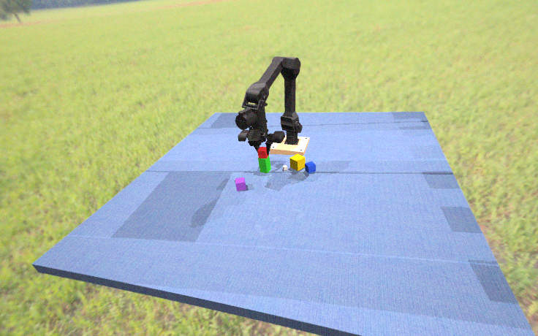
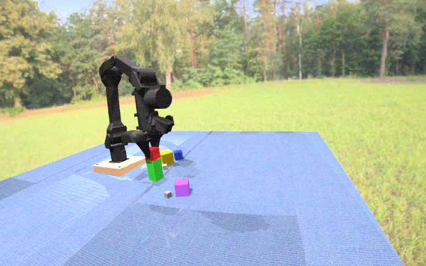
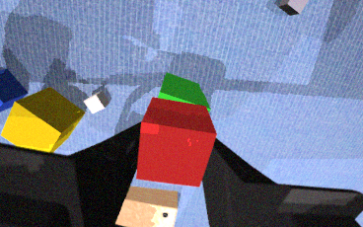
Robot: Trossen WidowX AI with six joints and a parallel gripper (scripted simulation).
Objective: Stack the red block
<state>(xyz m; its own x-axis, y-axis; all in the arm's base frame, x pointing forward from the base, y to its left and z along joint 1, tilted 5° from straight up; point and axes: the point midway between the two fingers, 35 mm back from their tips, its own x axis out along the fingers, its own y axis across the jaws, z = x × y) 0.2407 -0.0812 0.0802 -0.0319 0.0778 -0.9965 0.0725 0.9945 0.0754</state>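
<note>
My gripper tip is now 10 mm below the red block. From my gripper tip the other things lie so: small grey cube (100 mm ahead, 100 mm to the right, 70 mm below); yellow block (40 mm behind, 140 mm to the left, 60 mm below); small white cube (10 mm behind, 80 mm to the left, 70 mm below).
</note>
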